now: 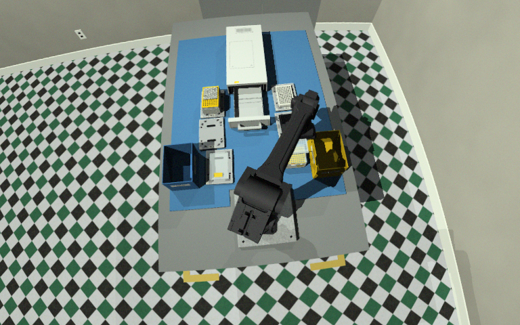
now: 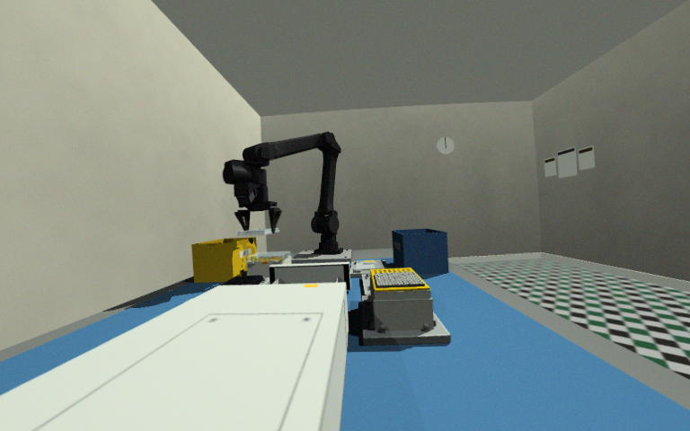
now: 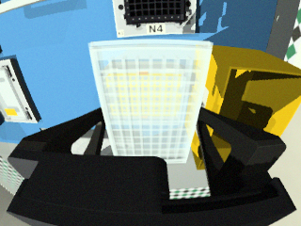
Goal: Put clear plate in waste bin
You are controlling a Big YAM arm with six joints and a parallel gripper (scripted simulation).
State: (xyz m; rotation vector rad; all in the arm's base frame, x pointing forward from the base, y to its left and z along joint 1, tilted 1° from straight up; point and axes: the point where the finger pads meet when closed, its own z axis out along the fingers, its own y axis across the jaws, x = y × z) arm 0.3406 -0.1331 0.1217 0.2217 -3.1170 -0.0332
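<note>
The yellow waste bin W1 lies 30 mm behind my hand, 150 mm to the right of it and 110 mm below it. Also, from my hand: clear plate (right at my hand); black plate (130 mm ahead, 10 mm to the left, 130 mm below); white plate (310 mm ahead, 40 mm to the left, 130 mm below).
</note>
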